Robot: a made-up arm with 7 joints.
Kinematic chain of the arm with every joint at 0, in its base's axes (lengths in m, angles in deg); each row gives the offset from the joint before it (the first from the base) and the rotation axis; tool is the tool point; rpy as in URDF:
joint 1: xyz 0 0 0 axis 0.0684 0.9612 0.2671
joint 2: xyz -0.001 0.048 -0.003 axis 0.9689 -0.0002 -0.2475
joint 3: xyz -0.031 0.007 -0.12 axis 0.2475 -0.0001 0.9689
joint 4: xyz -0.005 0 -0.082 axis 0.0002 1 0
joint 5: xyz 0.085 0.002 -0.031 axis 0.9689 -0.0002 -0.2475
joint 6: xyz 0.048 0 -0.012 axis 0.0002 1 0
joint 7: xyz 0.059 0 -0.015 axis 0.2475 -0.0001 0.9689
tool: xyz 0 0 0 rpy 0 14.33 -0.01
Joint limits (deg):
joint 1: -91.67..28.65
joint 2: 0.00..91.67
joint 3: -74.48..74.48
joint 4: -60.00..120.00
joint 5: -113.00..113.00
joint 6: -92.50..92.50
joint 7: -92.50..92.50
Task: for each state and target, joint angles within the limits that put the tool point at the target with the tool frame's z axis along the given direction. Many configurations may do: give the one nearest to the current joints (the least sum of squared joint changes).
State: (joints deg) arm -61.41 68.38 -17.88 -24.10 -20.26 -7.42 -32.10
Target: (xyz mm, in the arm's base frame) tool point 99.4 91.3 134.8 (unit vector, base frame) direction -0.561 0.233 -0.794
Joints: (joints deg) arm -75.73 60.92 10.73 -36.61 -20.21 -46.06 -32.10
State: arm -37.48 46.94 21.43 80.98 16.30 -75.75 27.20
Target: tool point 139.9 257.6 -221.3 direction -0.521 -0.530 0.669
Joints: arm -16.76 31.70 18.44 59.45 -24.64 -87.56 27.20
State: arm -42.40 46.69 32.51 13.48 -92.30 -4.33 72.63
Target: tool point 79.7 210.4 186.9 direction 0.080 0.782 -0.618
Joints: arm -91.67 54.77 37.01 -24.68 -112.76 -37.30 72.63
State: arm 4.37 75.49 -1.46 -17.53 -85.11 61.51 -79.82
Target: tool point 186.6 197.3 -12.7 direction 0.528 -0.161 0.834
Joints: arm -4.76 79.33 27.98 -22.48 -89.02 54.10 -79.82
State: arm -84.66 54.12 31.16 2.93 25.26 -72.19 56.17
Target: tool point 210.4 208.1 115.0 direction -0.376 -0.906 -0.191
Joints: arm -74.13 35.63 50.57 1.84 36.15 -44.15 56.17
